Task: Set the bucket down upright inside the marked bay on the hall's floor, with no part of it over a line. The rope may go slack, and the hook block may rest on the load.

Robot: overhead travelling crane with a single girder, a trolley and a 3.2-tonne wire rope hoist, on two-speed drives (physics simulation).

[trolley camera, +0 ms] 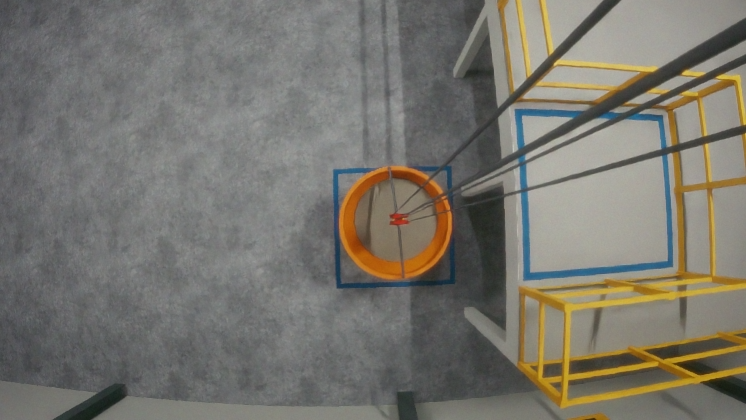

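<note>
The orange bucket [348,229] is upright and open at the top, in the middle of the trolley camera view. It shows over the blue-outlined floor bay [365,285]. Its rim covers part of the bay's far line and meets the right line in the picture, while the left and near lines show beside it. Whether its base touches the floor is hidden. My gripper, the red hook block [398,219], is over the bucket's middle, with the bucket slung from it by two thin sling legs to the rim. The hoist ropes look straight.
A raised white platform [512,234] stands close on the right, with another blue outline [524,208] on top. Yellow railing frames [566,354] [678,229] stand around that outline. White platform legs reach toward the bay's side. A pale wall with dark posts [406,404] runs along the bottom.
</note>
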